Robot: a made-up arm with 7 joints. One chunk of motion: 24 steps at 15 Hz.
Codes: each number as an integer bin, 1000 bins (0 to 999) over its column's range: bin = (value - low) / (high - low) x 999, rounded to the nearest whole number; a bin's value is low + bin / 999 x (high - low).
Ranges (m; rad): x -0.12..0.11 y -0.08..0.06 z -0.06..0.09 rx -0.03..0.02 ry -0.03..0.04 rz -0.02..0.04
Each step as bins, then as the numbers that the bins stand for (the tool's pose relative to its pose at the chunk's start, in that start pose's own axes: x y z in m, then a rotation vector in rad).
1 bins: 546 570 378 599 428 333
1 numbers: 0.0057 -0.0001 -0.0032 0.0000 0.0000 0.0000
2 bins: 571 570 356 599 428 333
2 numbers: 0.0115 -0.0001 -0.0065 0.0000 0.0000 0.0000
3 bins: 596 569 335 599 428 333
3 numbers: 0.0172 -0.0003 -0.0097 0.0000 0.0000 0.0000
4 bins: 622 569 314 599 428 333
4 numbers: 0.0232 -0.0003 -0.0129 0.0000 0.0000 0.0000
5 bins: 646 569 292 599 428 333
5 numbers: 0.0287 -0.0003 -0.0162 0.0000 0.0000 0.0000
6 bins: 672 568 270 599 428 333
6 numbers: 0.0347 -0.0004 -0.0195 0.0000 0.0000 0.0000
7 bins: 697 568 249 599 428 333
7 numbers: 0.0405 -0.0004 -0.0226 0.0000 0.0000 0.0000
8 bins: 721 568 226 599 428 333
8 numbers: 0.0460 -0.0004 -0.0261 0.0000 0.0000 0.0000
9 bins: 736 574 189 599 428 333
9 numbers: 0.0494 0.0004 -0.0316 0.0000 0.0000 0.0000
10 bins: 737 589 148 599 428 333
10 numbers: 0.0497 0.0025 -0.0378 0.0000 0.0000 0.0000
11 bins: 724 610 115 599 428 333
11 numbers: 0.0467 0.0055 -0.0427 0.0000 0.0000 0.0000
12 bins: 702 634 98 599 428 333
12 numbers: 0.0416 0.0088 -0.0453 0.0000 0.0000 0.0000
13 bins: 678 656 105 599 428 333
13 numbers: 0.0361 0.0119 -0.0442 0.0000 0.0000 0.0000
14 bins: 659 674 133 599 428 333
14 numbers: 0.0317 0.0145 -0.0400 0.0000 0.0000 0.0000
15 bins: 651 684 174 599 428 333
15 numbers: 0.0299 0.0159 -0.0339 0.0000 0.0000 0.0000
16 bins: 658 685 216 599 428 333
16 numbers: 0.0315 0.0160 -0.0276 0.0000 0.0000 0.0000
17 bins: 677 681 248 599 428 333
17 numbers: 0.0359 0.0154 -0.0228 0.0000 0.0000 0.0000
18 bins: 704 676 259 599 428 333
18 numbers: 0.0421 0.0147 -0.0211 0.0000 0.0000 0.0000
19 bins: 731 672 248 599 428 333
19 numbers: 0.0483 0.0142 -0.0228 0.0000 0.0000 0.0000
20 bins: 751 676 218 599 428 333
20 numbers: 0.0529 0.0147 -0.0273 0.0000 0.0000 0.0000
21 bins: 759 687 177 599 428 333
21 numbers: 0.0547 0.0163 -0.0334 0.0000 0.0000 0.0000
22 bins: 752 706 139 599 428 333
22 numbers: 0.0531 0.0189 -0.0391 0.0000 0.0000 0.0000
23 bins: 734 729 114 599 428 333
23 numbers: 0.0490 0.0222 -0.0429 0.0000 0.0000 0.0000
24 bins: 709 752 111 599 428 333
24 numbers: 0.0432 0.0254 -0.0433 0.0000 0.0000 0.0000
